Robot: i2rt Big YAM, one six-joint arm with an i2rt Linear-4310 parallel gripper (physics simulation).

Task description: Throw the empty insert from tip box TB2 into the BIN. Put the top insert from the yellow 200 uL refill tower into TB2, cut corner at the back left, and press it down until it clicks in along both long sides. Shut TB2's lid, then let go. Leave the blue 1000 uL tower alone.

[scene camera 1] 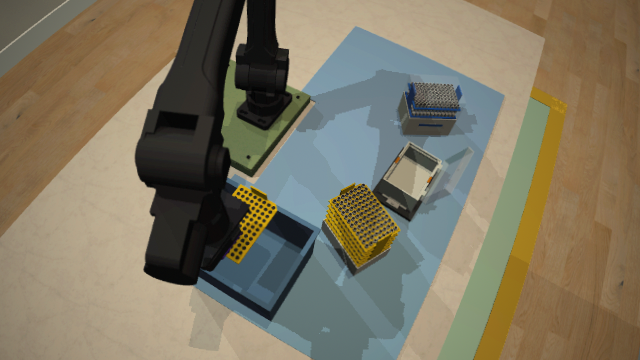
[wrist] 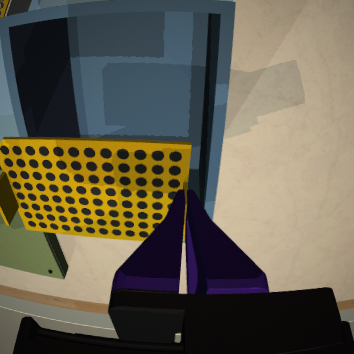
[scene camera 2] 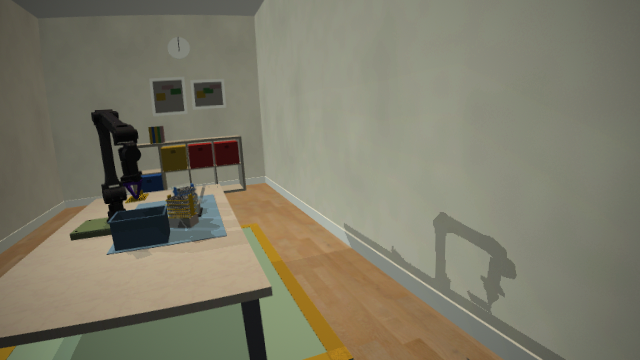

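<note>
My gripper [scene camera 2: 134, 195] [wrist: 184, 197] is shut on the edge of the empty yellow insert [scene camera 1: 254, 215] [scene camera 2: 137, 198] [wrist: 100, 190]. The insert hangs above the blue bin [scene camera 1: 294, 274] [scene camera 2: 140, 232] [wrist: 227, 50], over its side nearest the arm base, partly beyond the rim in the wrist view. In scene camera 1 the arm hides most of the fingers. TB2 [scene camera 1: 392, 192] stands open without an insert, its clear lid [scene camera 1: 457, 170] tilted back. The yellow refill tower [scene camera 1: 364, 220] [scene camera 2: 179, 207] stands between the bin and TB2, with full inserts stacked in it.
The blue 1000 uL tower [scene camera 1: 432, 110] [scene camera 2: 184, 190] stands at the far end of the blue mat [scene camera 1: 350, 65], beyond TB2. The green base plate [scene camera 1: 280, 132] [scene camera 2: 87, 230] [wrist: 30, 250] under the arm lies close to the bin. A shelf unit stands behind the table.
</note>
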